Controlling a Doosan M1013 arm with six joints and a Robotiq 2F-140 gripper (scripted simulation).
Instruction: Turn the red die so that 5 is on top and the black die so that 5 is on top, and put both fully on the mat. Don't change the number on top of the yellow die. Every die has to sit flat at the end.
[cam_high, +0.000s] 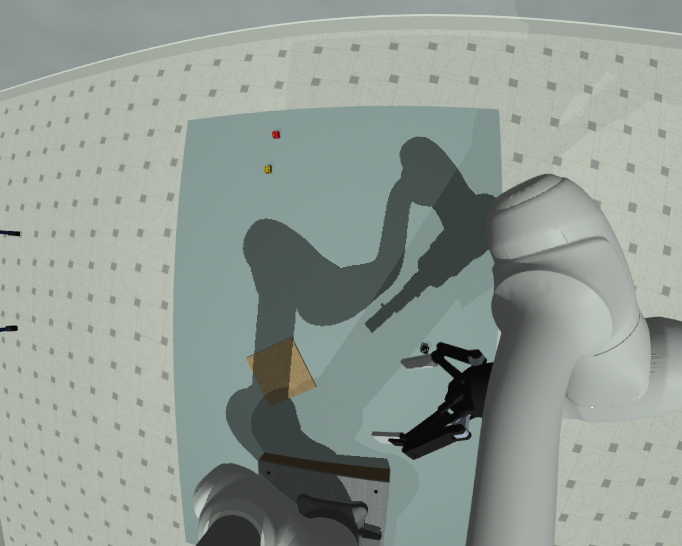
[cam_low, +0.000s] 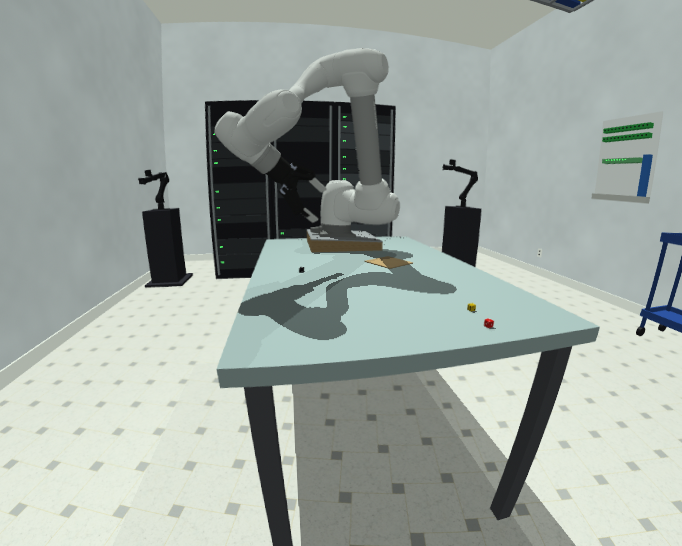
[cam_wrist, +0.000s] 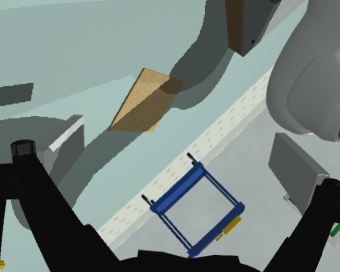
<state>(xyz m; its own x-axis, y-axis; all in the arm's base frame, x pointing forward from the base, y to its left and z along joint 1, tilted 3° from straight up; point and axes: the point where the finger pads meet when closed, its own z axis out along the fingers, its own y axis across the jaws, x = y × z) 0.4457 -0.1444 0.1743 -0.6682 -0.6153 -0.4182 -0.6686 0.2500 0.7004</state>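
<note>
The black die is 230 mm below my hand, 70 mm to the right of it and 40 mm ahead of it. From my hand the other things lie so: tan mat: 290 mm to the left, 240 mm below, 40 mm behind; yellow die: 470 mm ahead, 340 mm to the left, 230 mm below; red die: 570 mm ahead, 320 mm to the left, 230 mm below.
</note>
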